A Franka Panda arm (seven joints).
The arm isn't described. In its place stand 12 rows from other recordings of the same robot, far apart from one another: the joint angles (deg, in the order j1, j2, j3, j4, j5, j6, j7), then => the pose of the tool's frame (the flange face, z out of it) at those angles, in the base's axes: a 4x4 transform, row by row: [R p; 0 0 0 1], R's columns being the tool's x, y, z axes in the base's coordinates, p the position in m.
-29.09 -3.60 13.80 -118.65 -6.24 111.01 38.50 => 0.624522 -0.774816 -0.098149 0.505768; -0.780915 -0.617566 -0.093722 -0.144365; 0.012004 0.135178 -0.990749 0.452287; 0 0 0 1
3.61 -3.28 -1.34 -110.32 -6.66 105.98 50.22 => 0.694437 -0.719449 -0.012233 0.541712; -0.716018 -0.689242 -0.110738 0.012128; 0.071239 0.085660 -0.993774 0.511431; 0 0 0 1
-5.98 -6.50 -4.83 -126.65 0.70 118.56 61.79 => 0.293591 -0.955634 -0.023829 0.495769; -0.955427 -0.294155 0.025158 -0.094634; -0.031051 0.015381 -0.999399 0.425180; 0 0 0 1
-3.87 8.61 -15.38 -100.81 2.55 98.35 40.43 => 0.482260 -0.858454 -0.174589 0.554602; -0.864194 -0.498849 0.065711 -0.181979; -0.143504 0.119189 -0.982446 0.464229; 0 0 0 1
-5.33 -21.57 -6.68 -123.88 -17.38 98.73 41.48 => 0.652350 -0.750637 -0.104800 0.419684; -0.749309 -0.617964 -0.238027 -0.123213; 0.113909 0.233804 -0.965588 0.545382; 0 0 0 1
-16.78 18.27 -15.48 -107.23 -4.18 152.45 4.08 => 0.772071 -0.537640 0.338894 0.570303; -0.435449 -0.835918 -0.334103 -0.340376; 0.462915 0.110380 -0.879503 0.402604; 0 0 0 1
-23.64 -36.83 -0.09 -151.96 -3.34 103.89 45.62 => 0.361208 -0.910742 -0.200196 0.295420; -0.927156 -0.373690 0.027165 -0.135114; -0.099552 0.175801 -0.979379 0.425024; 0 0 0 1
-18.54 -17.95 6.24 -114.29 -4.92 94.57 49.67 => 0.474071 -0.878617 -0.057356 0.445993; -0.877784 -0.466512 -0.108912 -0.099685; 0.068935 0.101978 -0.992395 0.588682; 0 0 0 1
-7.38 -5.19 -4.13 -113.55 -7.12 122.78 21.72 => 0.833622 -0.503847 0.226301 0.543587; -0.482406 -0.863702 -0.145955 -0.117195; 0.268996 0.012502 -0.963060 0.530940; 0 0 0 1
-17.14 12.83 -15.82 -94.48 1.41 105.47 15.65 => 0.660171 -0.750055 -0.039898 0.532630; -0.751008 -0.660041 -0.018211 -0.327347; -0.012675 0.041986 -0.999038 0.482298; 0 0 0 1
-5.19 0.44 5.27 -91.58 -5.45 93.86 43.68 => 0.726088 -0.686837 0.032431 0.563004; -0.681935 -0.725345 -0.094015 -0.008990; 0.088096 0.046147 -0.995042 0.613618; 0 0 0 1
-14.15 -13.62 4.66 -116.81 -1.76 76.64 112.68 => -0.486556 -0.749377 -0.449107 0.423417; -0.846089 0.532281 0.028481 -0.072078; 0.217708 0.393842 -0.893024 0.516964; 0 0 0 1
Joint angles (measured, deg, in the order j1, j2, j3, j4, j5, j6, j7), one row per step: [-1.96, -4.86, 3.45, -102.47, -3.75, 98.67, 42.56]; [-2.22, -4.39, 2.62, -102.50, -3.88, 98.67, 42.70]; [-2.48, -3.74, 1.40, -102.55, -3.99, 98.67, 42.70]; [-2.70, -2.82, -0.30, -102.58, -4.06, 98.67, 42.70]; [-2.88, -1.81, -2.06, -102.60, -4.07, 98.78, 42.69]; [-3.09, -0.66, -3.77, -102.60, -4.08, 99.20, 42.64]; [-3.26, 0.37, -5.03, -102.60, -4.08, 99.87, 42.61]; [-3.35, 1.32, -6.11, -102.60, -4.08, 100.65, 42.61]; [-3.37, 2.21, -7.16, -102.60, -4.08, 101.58, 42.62]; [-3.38, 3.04, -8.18, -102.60, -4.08, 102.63, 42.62]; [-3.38, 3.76, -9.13, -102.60, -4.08, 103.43, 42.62]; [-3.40, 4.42, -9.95, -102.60, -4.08, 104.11, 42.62]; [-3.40, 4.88, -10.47, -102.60, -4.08, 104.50, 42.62]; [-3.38, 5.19, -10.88, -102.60, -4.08, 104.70, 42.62]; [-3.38, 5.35, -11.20, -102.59, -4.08, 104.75, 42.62]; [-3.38, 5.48, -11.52, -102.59, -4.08, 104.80, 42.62]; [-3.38, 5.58, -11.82, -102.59, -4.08, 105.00, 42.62]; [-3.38, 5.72, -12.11, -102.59, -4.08, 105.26, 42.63]
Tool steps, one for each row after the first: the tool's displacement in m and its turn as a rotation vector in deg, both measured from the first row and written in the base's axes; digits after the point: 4 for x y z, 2 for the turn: [0.0020, -0.0108, -0.0046, -0.04, 0.49, -1.21]; [0.0044, -0.0254, -0.0111, -0.04, 1.18, -2.67]; [0.0072, -0.0442, -0.0201, 0.03, 2.13, -4.57]; [0.0098, -0.0631, -0.0298, 0.13, 3.05, -6.49]; [0.0127, -0.0819, -0.0402, 0.19, 3.79, -8.33]; [0.0157, -0.0960, -0.0493, 0.20, 4.15, -9.69]; [0.0185, -0.1075, -0.0574, 0.15, 4.32, -10.80]; [0.0213, -0.1182, -0.0648, 0.07, 4.28, -11.82]; [0.0239, -0.1285, -0.0714, -0.05, 4.07, -12.77]; [0.0256, -0.1379, -0.0773, -0.18, 3.99, -13.67]; [0.0269, -0.1463, -0.0828, -0.31, 3.97, -14.46]; [0.0277, -0.1515, -0.0867, -0.40, 4.04, -14.94]; [0.0279, -0.1553, -0.0895, -0.46, 4.15, -15.32]; [0.0277, -0.1584, -0.0908, -0.50, 4.25, -15.63]; [0.0273, -0.1615, -0.0920, -0.53, 4.33, -15.95]; [0.0271, -0.1645, -0.0927, -0.58, 4.23, -16.23]; [0.0272, -0.1674, -0.0936, -0.64, 4.11, -16.51]
